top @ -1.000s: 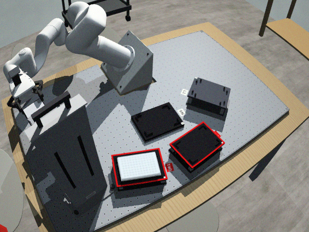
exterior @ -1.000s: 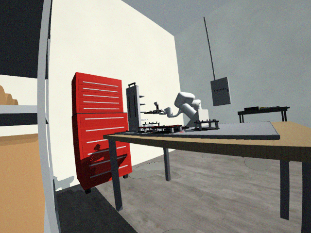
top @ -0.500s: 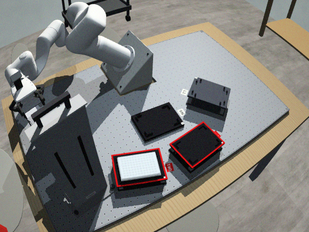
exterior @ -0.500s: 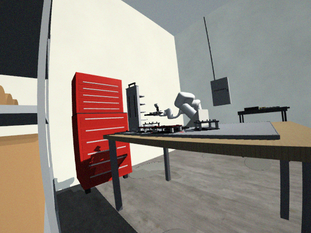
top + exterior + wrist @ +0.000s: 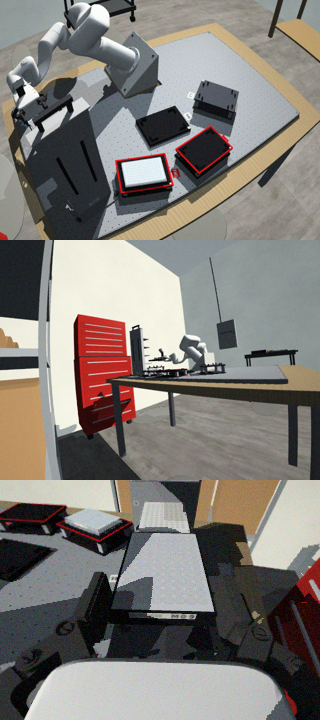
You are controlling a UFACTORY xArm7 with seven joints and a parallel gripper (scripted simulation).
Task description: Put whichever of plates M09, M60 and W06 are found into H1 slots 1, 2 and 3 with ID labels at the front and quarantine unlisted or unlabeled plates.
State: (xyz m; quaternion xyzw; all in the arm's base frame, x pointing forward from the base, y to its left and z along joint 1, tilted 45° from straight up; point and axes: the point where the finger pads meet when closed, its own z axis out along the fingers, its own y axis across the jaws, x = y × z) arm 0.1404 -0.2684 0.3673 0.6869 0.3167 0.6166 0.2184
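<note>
Now: hand 5 cm short of the dark-framed plate, 2 cm above it and 1 cm to the right of it. The rest, counted from my hand: handle: 31 cm ahead, 30 cm above, 5 cm to the left; plate hotel H1: 31 cm ahead, 6 cm above, 5 cm to the left; white well plate: 32 cm ahead, 24 cm to the left, 10 cm below.
</note>
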